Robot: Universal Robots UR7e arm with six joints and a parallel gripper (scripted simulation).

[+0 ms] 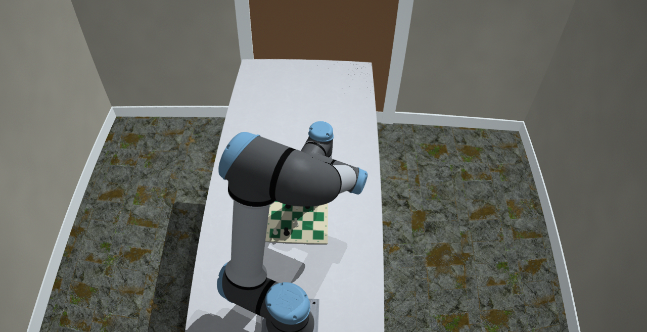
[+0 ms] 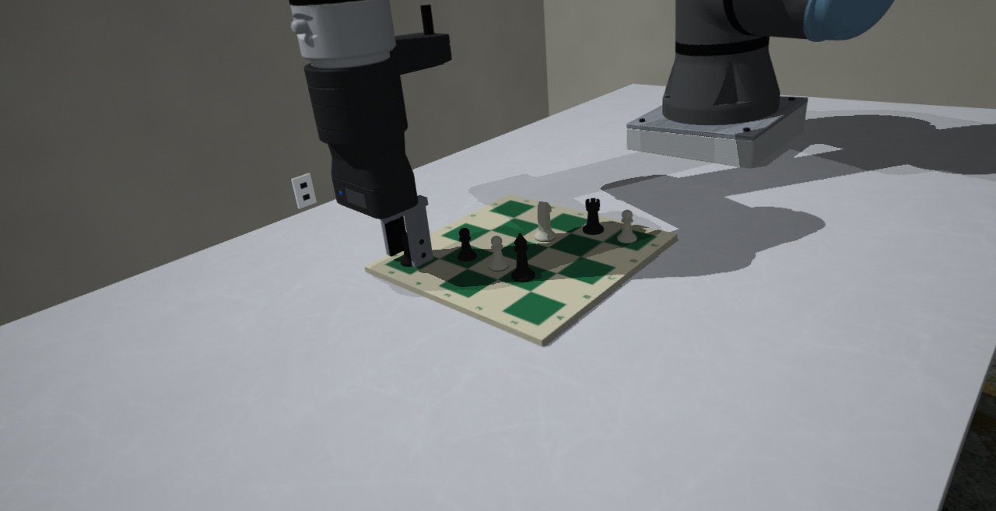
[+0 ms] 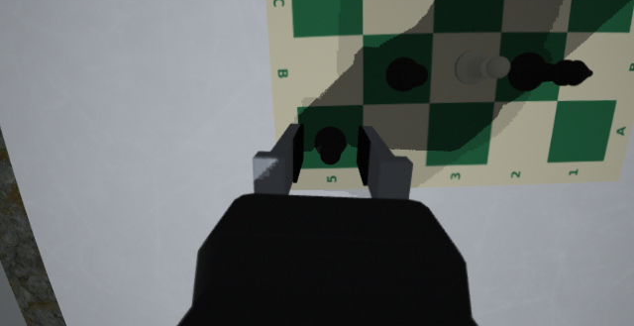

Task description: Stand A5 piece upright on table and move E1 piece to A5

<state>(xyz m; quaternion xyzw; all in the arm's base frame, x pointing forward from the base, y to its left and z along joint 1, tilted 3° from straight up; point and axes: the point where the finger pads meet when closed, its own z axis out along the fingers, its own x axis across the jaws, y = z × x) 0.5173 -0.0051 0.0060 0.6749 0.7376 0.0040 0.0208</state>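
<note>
My gripper is now 90 mm past the chessboard, 60 mm to the right of it and 30 mm above it. Also, from my hand: white knight 130 mm behind, 60 mm to the left, 10 mm below.
</note>
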